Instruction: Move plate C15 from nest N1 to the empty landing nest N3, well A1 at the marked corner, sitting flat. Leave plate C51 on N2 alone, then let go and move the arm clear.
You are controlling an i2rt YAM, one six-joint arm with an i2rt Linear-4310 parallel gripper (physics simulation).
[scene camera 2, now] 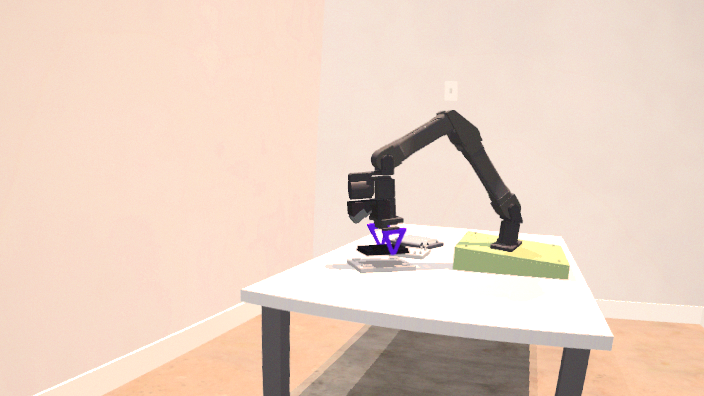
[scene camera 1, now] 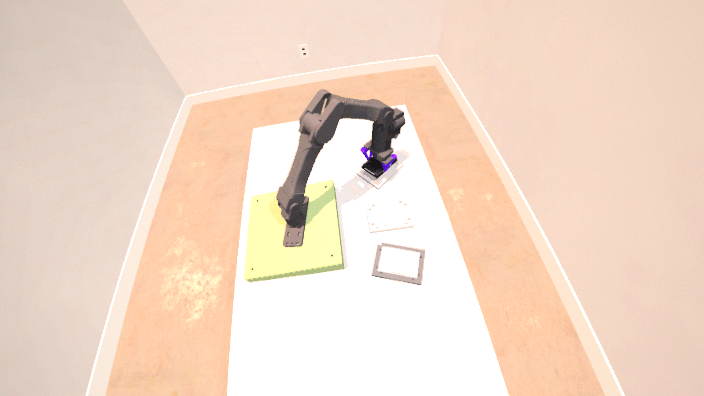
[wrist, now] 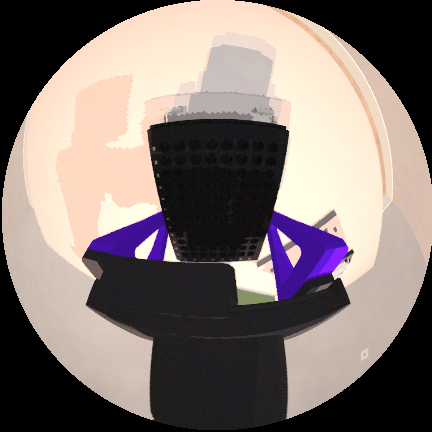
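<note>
My gripper point(scene camera 1: 376, 162) point(scene camera 2: 387, 249) point(wrist: 217, 214) is shut on a black well plate point(scene camera 1: 372, 168) point(scene camera 2: 369, 249) point(wrist: 218, 170), with one purple finger at each side. The plate is roughly level and hangs a little above the pale far nest point(scene camera 1: 378, 185) point(scene camera 2: 387, 269), with a gap between them in scene camera 2. A white middle nest point(scene camera 1: 391, 230) point(scene camera 2: 425, 254) lies beside it, and a grey frame-like nest point(scene camera 1: 398, 280) lies beyond that one. No nest or plate label is readable. I cannot tell whether a pale plate C51 sits on the middle nest. The marked corners are too small to tell.
The arm's base stands on a yellow-green block point(scene camera 1: 270, 255) point(scene camera 2: 510, 265) at one side of the white table point(scene camera 1: 350, 340) point(scene camera 2: 425, 305). The upper arm arches above the table to the gripper. The table edge runs a short way beyond the nests.
</note>
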